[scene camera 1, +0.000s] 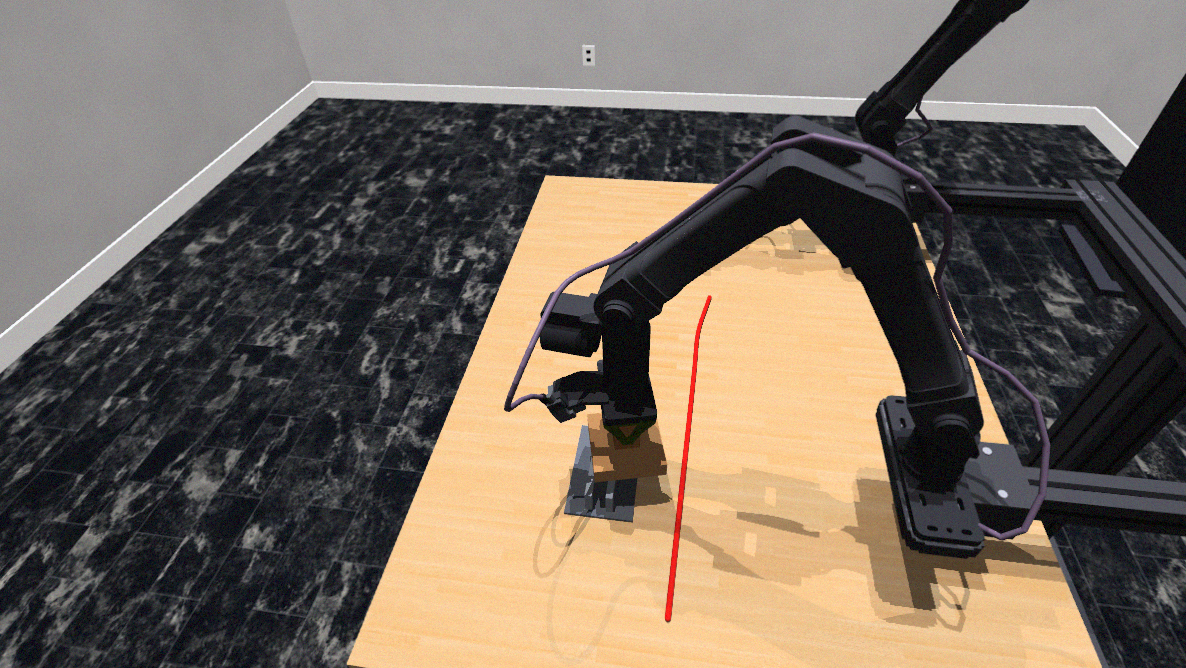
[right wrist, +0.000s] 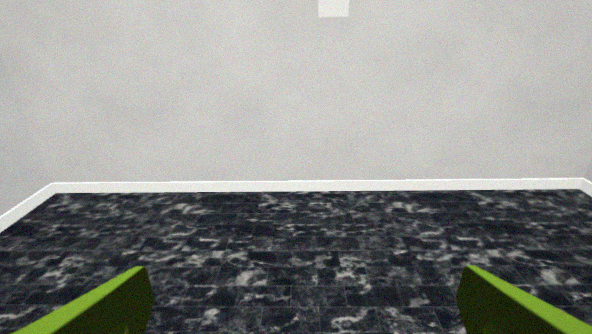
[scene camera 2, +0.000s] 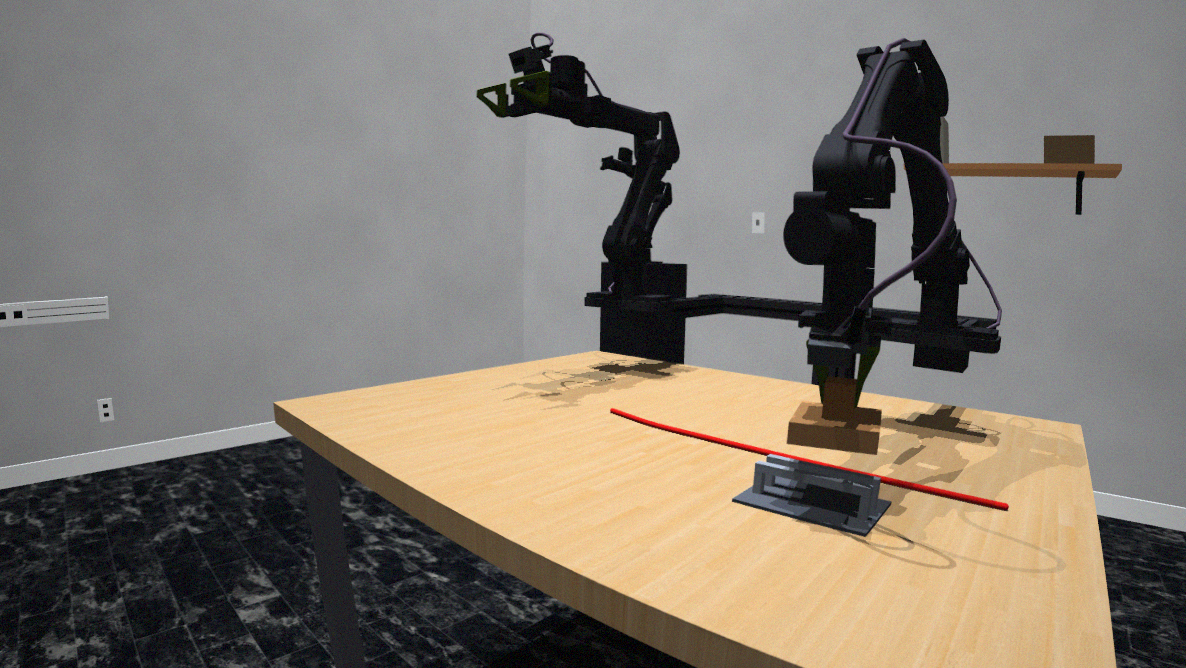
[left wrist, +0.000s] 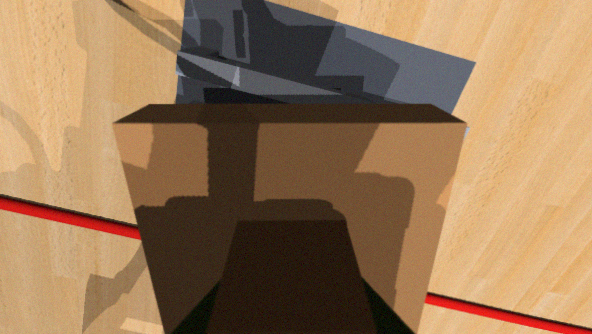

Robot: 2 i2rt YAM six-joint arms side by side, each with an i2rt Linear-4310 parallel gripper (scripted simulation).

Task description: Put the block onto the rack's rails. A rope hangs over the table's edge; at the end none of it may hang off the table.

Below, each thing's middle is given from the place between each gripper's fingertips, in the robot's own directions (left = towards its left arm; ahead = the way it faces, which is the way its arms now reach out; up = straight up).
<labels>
Right now my left hand (scene camera 2: pixel 839 404) is 3 cm short of the grey rack (scene camera 2: pixel 826 507) and 10 cm above it. The rest, counted from my left hand: brown block (scene camera 2: pixel 836 425): 2 cm below.
My right gripper (scene camera 2: pixel 493 88) is now 10 mm past the brown block, 650 mm to the right of it and 470 mm above it. Round my right hand: grey rack: 20 mm ahead, 640 mm to the left, 550 mm below.
</labels>
